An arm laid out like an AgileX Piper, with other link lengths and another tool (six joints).
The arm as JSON. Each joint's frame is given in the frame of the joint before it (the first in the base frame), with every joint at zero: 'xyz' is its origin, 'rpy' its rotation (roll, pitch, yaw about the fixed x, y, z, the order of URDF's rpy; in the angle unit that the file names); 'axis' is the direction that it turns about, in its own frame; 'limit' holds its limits. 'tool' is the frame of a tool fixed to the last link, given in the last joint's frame.
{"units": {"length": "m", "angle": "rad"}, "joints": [
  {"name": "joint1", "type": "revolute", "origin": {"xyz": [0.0, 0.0, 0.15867], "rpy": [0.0, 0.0, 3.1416]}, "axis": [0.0, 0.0, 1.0], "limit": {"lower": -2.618, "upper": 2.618}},
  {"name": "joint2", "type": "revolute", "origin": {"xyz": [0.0, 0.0, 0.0], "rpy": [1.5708, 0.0, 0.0]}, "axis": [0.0, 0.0, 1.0], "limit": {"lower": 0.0, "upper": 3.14}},
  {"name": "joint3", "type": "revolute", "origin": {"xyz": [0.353, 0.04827, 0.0], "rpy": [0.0, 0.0, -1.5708]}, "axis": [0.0, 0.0, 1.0], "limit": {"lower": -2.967, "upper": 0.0}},
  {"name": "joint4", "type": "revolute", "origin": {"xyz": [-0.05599, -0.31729, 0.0], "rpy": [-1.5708, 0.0, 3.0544]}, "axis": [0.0, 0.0, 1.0], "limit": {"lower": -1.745, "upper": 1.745}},
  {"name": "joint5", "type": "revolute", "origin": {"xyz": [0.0, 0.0, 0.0], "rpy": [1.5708, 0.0, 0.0]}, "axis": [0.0, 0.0, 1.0], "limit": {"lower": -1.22, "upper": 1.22}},
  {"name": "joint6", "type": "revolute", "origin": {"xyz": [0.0, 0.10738, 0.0], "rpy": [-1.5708, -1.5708, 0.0]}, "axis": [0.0, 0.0, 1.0], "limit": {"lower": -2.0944, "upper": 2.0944}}
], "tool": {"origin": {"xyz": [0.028, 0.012, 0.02], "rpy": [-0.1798, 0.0, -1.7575]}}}
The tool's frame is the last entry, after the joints.
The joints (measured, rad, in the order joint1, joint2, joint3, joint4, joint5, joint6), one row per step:
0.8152, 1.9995, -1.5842, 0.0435, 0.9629, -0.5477
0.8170, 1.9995, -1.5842, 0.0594, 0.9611, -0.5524
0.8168, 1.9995, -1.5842, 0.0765, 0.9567, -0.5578
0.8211, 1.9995, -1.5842, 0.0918, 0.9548, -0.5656
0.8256, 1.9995, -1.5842, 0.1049, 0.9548, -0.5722
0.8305, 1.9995, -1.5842, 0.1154, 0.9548, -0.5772
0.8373, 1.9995, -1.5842, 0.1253, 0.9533, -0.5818
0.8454, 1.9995, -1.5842, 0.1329, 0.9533, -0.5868
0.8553, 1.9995, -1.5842, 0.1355, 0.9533, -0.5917
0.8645, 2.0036, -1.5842, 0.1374, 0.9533, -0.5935
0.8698, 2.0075, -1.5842, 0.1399, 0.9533, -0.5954
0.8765, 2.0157, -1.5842, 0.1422, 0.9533, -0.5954
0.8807, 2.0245, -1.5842, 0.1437, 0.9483, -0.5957
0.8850, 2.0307, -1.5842, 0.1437, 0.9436, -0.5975
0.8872, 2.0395, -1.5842, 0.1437, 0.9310, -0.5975
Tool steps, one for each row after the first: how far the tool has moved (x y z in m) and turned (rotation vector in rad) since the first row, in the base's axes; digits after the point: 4 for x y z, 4 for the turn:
-0.0018, 0.0019, 0.0006, 0.0109, 0.0086, 0.0011
-0.0026, 0.0035, 0.0012, 0.0243, 0.0160, 0.0003
-0.0053, 0.0062, 0.0018, 0.0343, 0.0234, 0.0070
-0.0082, 0.0086, 0.0022, 0.0418, 0.0308, 0.0135
-0.0111, 0.0109, 0.0026, 0.0478, 0.0369, 0.0198
-0.0146, 0.0139, 0.0030, 0.0546, 0.0416, 0.0276
-0.0187, 0.0171, 0.0033, 0.0586, 0.0458, 0.0380
-0.0232, 0.0203, 0.0033, 0.0594, 0.0466, 0.0517
-0.0271, 0.0237, 0.0012, 0.0571, 0.0505, 0.0619
-0.0293, 0.0258, -0.0008, 0.0555, 0.0545, 0.0680
-0.0319, 0.0286, -0.0051, 0.0507, 0.0617, 0.0736
-0.0329, 0.0311, -0.0096, 0.0484, 0.0652, 0.0768
-0.0341, 0.0333, -0.0129, 0.0468, 0.0657, 0.0821
-0.0335, 0.0357, -0.0173, 0.0491, 0.0628, 0.0827

